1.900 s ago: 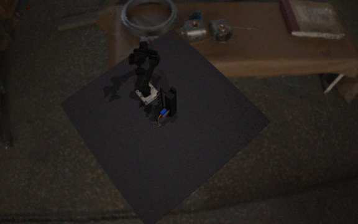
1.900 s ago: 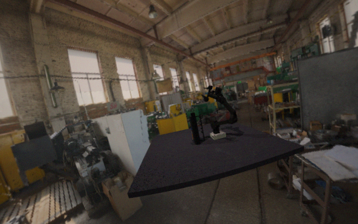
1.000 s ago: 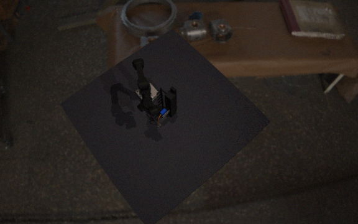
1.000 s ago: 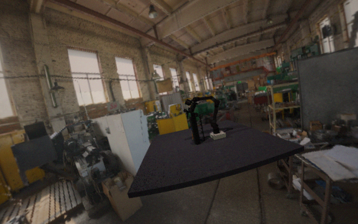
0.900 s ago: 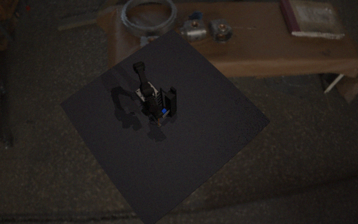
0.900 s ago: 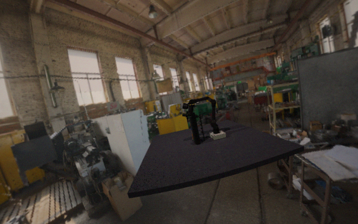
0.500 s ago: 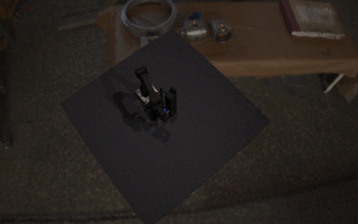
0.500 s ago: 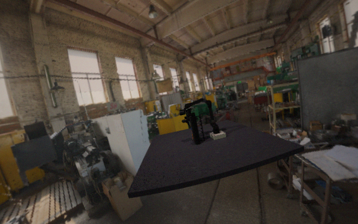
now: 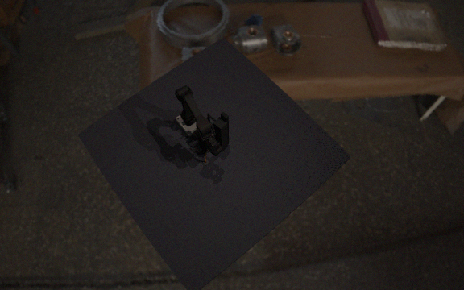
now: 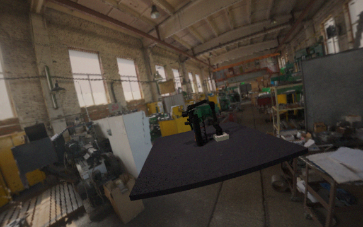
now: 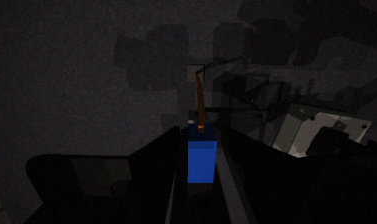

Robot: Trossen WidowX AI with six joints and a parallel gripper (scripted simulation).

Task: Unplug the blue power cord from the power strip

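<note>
My gripper tip is 5 cm to the right of the blue plug, 2 cm past it and 1 cm above it.
</note>
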